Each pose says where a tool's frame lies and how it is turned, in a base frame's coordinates. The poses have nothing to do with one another.
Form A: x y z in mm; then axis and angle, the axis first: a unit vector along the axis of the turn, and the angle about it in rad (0 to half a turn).
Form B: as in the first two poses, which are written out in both.
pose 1, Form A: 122.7 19.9 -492.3 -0.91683 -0.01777 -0.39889 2.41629
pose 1, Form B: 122.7 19.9 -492.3 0.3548 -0.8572 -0.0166 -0.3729
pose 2, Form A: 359.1 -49.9 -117.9 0.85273 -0.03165 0.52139 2.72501
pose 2, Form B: 359.1 -49.9 -117.9 0.2068 0.8343 -0.0310 0.5101
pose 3, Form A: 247.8 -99.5 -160.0 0.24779 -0.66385 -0.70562 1.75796
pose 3, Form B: 247.8 -99.5 -160.0 0.6379 0.1908 -0.5112 -0.5434
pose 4, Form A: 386.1 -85.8 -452.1 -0.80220 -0.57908 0.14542 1.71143
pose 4, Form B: 386.1 -85.8 -452.1 0.6557 -0.6057 -0.4372 0.1098
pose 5, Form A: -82.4 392.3 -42.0 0.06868 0.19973 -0.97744 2.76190
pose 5, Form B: -82.4 392.3 -42.0 0.1887 0.0674 0.1961 -0.9599
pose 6, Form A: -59.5 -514.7 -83.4 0.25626 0.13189 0.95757 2.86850
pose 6, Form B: -59.5 -514.7 -83.4 0.1361 0.2539 0.1307 0.9487
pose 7, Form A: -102.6 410.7 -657.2 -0.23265 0.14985 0.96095 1.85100
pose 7, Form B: -102.6 410.7 -657.2 0.6014 -0.1859 0.1197 0.7677
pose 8, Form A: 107.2 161.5 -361.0 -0.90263 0.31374 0.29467 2.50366
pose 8, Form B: 107.2 161.5 -361.0 0.3136 -0.8571 0.2979 0.2798
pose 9, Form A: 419.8 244.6 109.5 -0.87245 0.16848 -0.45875 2.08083
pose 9, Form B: 419.8 244.6 109.5 0.5059 -0.7526 0.1453 -0.3957
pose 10, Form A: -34.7 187.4 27.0 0.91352 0.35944 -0.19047 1.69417
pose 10, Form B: -34.7 187.4 27.0 0.6622 0.6846 0.2693 -0.1427
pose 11, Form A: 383.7 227.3 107.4 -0.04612 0.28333 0.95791 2.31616
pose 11, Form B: 383.7 227.3 107.4 0.4011 -0.0422 0.2595 0.8775
